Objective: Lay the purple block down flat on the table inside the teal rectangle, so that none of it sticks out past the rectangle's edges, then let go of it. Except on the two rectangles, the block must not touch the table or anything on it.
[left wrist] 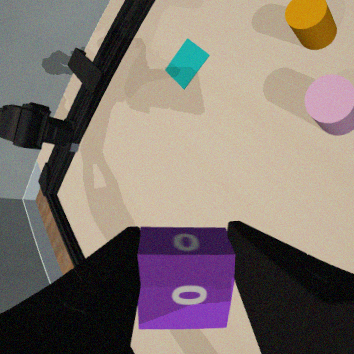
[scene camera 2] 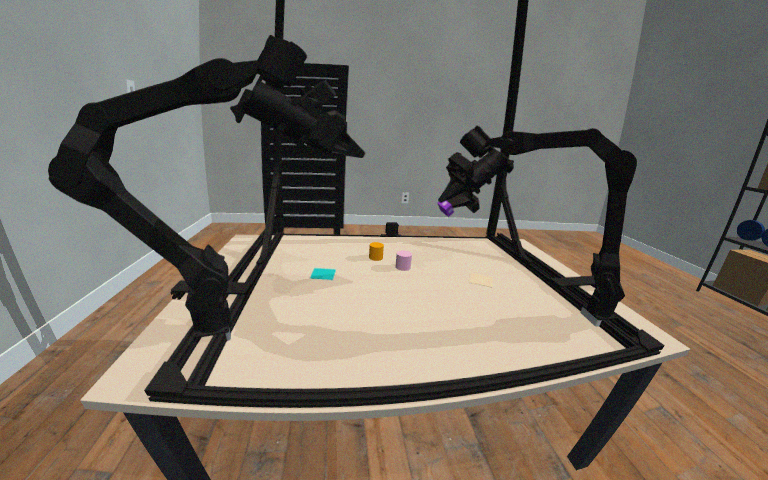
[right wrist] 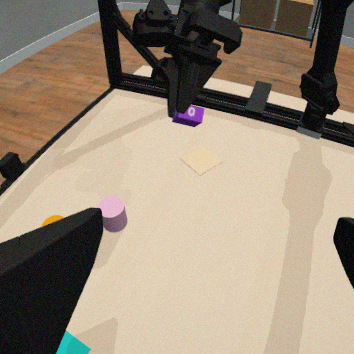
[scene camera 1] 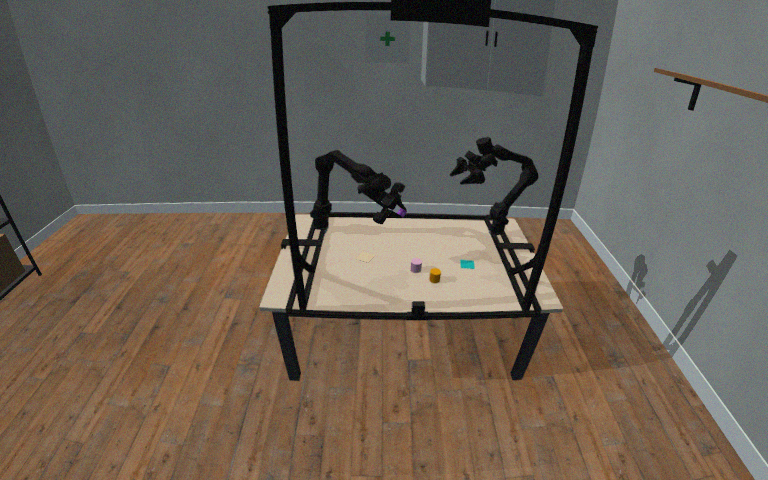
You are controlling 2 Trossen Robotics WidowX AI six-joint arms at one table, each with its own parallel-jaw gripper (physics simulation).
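Where they show: left gripper, between the fingertips: (left wrist: 183, 235) (scene camera 2: 440, 205) (right wrist: 175, 114) (scene camera 1: 404, 214); right gripper, between the fingertips: (scene camera 2: 354, 153) (right wrist: 222, 225) (scene camera 1: 455, 179); left arm's base, origin of its link: (scene camera 2: 599, 312) (right wrist: 310, 123) (scene camera 1: 320, 226); right arm's base, origin of its link: (left wrist: 67, 133) (scene camera 2: 212, 325) (scene camera 1: 497, 231).
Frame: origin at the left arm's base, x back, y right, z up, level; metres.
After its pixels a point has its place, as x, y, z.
The purple block (scene camera 1: 401, 212) @(-0.406, 0.190, 0.207) (scene camera 2: 446, 208) @(-0.411, 0.155, 0.200) (left wrist: 186, 280) @(-0.402, 0.183, 0.205) (right wrist: 188, 116) @(-0.420, 0.169, 0.205), marked with a 0 on two visible faces, is held tilted in the air, well above the table. My left gripper (scene camera 1: 399, 211) @(-0.417, 0.188, 0.200) (left wrist: 183, 235) @(-0.417, 0.188, 0.200) is shut on it, one finger on each side. The teal rectangle (scene camera 1: 467, 264) @(-0.714, 0.216, -0.018) (scene camera 2: 322, 273) @(-0.716, 0.215, -0.018) (left wrist: 192, 55) @(-0.709, 0.228, -0.018) lies on the table, away from the block; a shadow falls across part of it in the left wrist view. In the right wrist view a finger hides part of it. My right gripper (scene camera 1: 457, 177) @(-0.630, 0.057, 0.319) (right wrist: 222, 225) @(-0.630, 0.057, 0.319) is open and empty, high above the table.
A pink cylinder (scene camera 1: 416, 266) @(-0.484, 0.302, 0.016) (scene camera 2: 403, 260) @(-0.487, 0.256, 0.014) (left wrist: 330, 100) @(-0.480, 0.278, 0.026) (right wrist: 114, 215) @(-0.495, 0.261, 0.026) and an orange cylinder (scene camera 1: 434, 275) @(-0.559, 0.363, 0.021) (scene camera 2: 376, 251) @(-0.564, 0.319, 0.012) (left wrist: 312, 25) @(-0.545, 0.330, 0.025) stand between the teal rectangle and a pale rectangle (scene camera 1: 366, 258) @(-0.262, 0.222, -0.018) (scene camera 2: 481, 280) @(-0.257, 0.204, -0.018) (right wrist: 201, 160) @(-0.259, 0.206, -0.018). A black frame surrounds the work area.
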